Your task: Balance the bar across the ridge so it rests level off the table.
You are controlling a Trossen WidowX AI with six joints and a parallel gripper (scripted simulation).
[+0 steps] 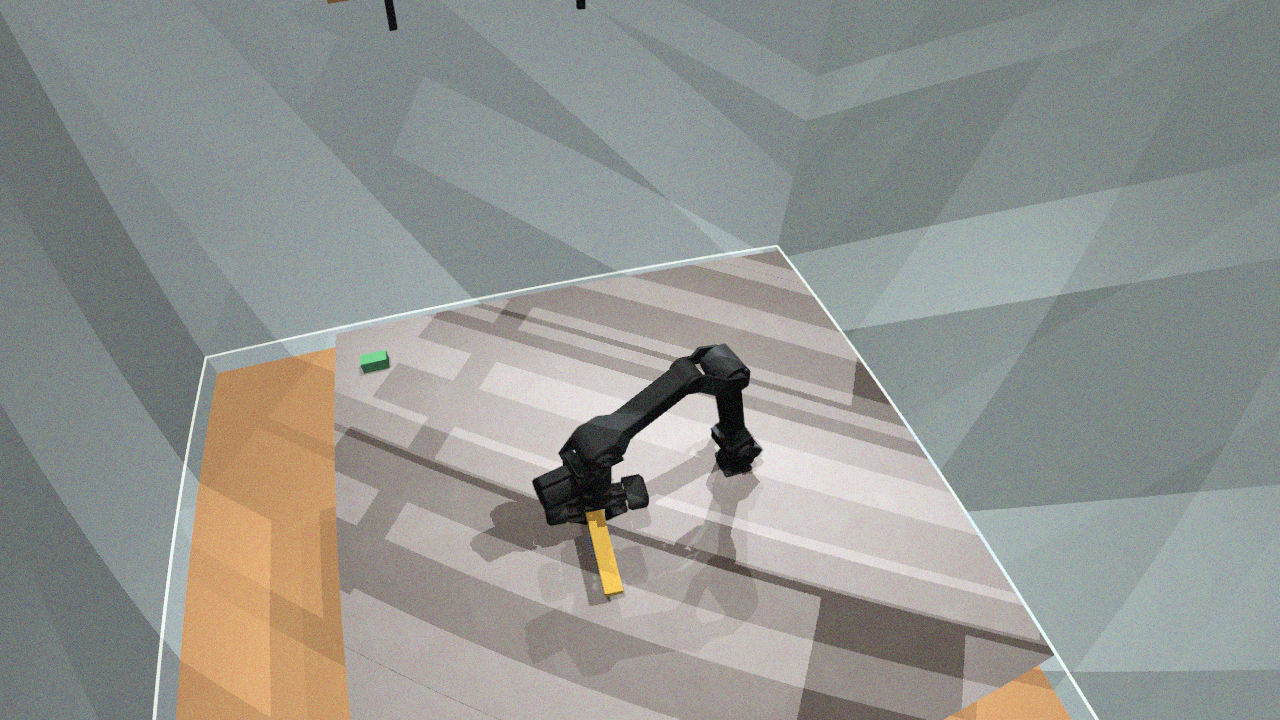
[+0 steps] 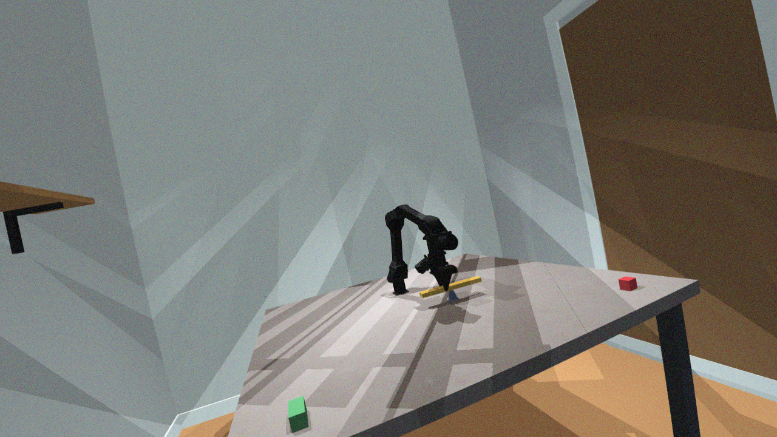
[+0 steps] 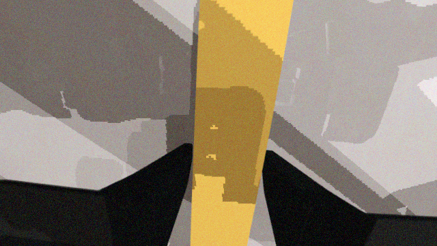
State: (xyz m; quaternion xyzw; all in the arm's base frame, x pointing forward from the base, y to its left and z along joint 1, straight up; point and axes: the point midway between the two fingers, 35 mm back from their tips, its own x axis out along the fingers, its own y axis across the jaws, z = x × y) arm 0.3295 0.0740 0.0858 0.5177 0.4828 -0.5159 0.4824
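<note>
My gripper tip is now 30 mm to the right of the yellow bar. Round my gripper tip: red cube: 430 mm to the left, 410 mm ahead, 30 mm below; then green block: 570 mm to the right, 410 mm ahead, 30 mm below.
</note>
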